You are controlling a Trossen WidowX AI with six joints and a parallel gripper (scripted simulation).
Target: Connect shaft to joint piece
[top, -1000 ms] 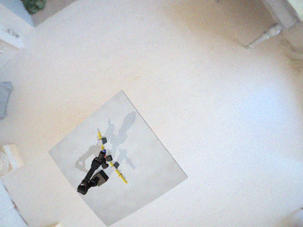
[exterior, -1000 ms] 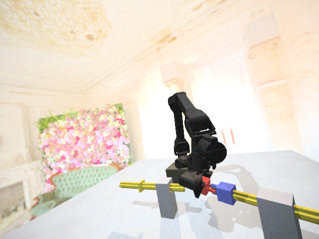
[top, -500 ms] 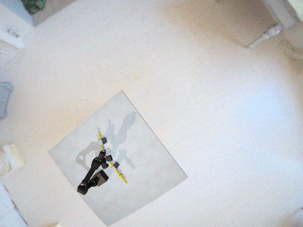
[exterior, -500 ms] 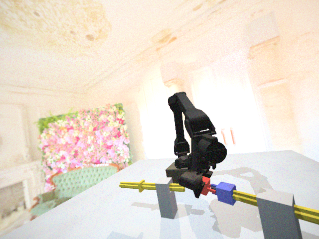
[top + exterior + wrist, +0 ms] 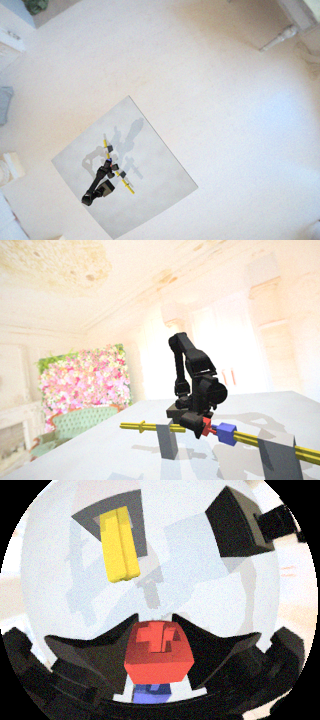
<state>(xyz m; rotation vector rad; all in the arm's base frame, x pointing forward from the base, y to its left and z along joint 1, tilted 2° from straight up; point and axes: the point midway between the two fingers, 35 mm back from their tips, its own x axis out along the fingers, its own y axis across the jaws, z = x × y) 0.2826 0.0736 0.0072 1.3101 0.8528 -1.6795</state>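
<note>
Right now the red square joint piece is 10 mm ahead of my gripper tip, 20 mm to the left of it and 40 mm above it.
</note>
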